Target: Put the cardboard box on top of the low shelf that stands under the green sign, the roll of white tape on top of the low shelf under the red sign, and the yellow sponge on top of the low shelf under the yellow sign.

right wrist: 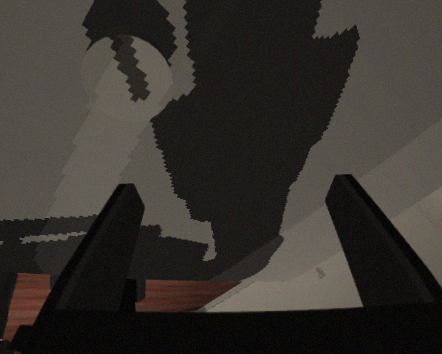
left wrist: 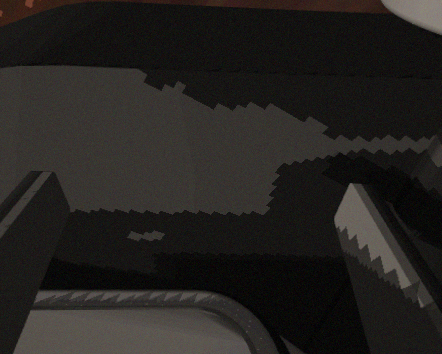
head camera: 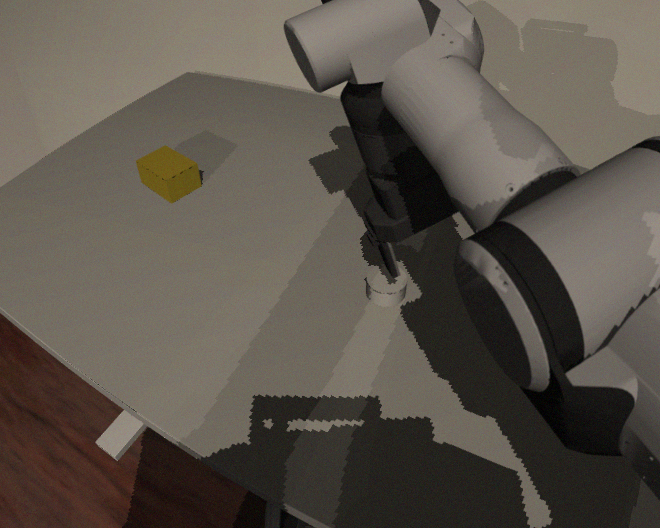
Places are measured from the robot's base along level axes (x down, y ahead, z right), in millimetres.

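Where they show: left gripper, fingertip midpoint: [left wrist: 204, 196]; right gripper, fingertip midpoint: [right wrist: 233, 191] [head camera: 436, 249].
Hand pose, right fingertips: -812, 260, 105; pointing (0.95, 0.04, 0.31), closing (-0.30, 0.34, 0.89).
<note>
After its pixels a point has its place, as x, y, z.
The roll of white tape [head camera: 385, 297] @[-737, 258, 53] [right wrist: 112, 82] @[-744, 282, 46] lies flat on the grey table [head camera: 137, 264] @[-720, 332, -284]. My open, empty right gripper [head camera: 391, 275] [right wrist: 236, 182] @[-811, 260, 105] is above the table; its fingertips overlap the far side of the tape in the head view. In the right wrist view the tape lies up and to the left of the fingers, not between them. The yellow sponge [head camera: 167, 173] @[-765, 493, -272] sits on the table at the upper left of the head view. My left gripper [left wrist: 204, 196] @[-255, -223, -218] is open and empty in the left wrist view. The cardboard box, the shelves and the signs do not show.
My right arm [head camera: 467, 132] @[-1045, 97, 71] covers the right of the head view. A white bar [head camera: 121, 433] sticks out below the table edge at the lower left, over the reddish wood floor [head camera: 49, 396] @[0, 514, -872]. A pale rounded body [left wrist: 135, 332] @[-258, -263, -101] shows near the left fingers. Broad shadows cross the table.
</note>
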